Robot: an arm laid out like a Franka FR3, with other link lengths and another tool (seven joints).
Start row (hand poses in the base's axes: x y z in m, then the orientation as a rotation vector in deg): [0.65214 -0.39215 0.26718 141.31 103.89 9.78]
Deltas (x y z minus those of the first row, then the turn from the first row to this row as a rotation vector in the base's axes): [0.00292 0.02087 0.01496 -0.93 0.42 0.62]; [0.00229 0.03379 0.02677 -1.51 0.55 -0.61]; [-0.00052 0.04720 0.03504 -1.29 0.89 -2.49]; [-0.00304 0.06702 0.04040 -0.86 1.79 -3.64]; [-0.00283 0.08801 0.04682 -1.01 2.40 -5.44]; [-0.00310 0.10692 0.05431 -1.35 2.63 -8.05]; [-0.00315 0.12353 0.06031 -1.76 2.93 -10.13]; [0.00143 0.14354 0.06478 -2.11 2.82 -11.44]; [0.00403 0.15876 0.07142 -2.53 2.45 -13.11]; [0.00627 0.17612 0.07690 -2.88 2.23 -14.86]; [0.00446 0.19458 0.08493 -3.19 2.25 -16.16]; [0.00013 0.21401 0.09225 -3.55 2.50 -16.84]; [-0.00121 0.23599 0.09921 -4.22 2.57 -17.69]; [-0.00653 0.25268 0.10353 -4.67 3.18 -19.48]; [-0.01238 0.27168 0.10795 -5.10 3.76 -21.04]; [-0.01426 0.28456 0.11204 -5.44 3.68 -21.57]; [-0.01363 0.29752 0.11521 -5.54 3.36 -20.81]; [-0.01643 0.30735 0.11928 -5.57 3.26 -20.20]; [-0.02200 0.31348 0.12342 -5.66 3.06 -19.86]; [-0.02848 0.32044 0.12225 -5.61 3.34 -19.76]
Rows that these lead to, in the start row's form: [0.65506 -0.37128 0.28214 140.37 104.49 8.43]; [0.65443 -0.35836 0.29395 141.11 102.78 7.66]; [0.65162 -0.34495 0.30222 143.02 100.60 7.34]; [0.64910 -0.32513 0.30758 144.75 99.60 6.58]; [0.64931 -0.30414 0.31400 146.43 97.43 5.59]; [0.64904 -0.28523 0.32149 148.38 93.97 4.82]; [0.64899 -0.26862 0.32749 149.83 91.17 3.94]; [0.65357 -0.24861 0.33196 150.49 89.28 3.67]; [0.65617 -0.23339 0.33860 151.20 86.79 3.62]; [0.65841 -0.21603 0.34408 152.06 84.27 3.45]; [0.65660 -0.19757 0.35211 152.73 82.42 3.06]; [0.65227 -0.17814 0.35943 153.06 81.47 2.39]; [0.65093 -0.15616 0.36639 153.16 80.15 1.64]; [0.64561 -0.13947 0.37071 154.30 77.75 0.38]; [0.63976 -0.12047 0.37513 155.25 75.66 -0.80]; [0.63788 -0.10759 0.37922 155.28 74.81 -1.04]; [0.63851 -0.09463 0.38239 154.57 75.75 -0.69]; [0.63571 -0.08480 0.38646 154.11 76.55 -0.56]; [0.63014 -0.07867 0.39060 153.73 76.93 -0.38]; [0.62366 -0.07171 0.38943 153.85 77.16 -0.66]
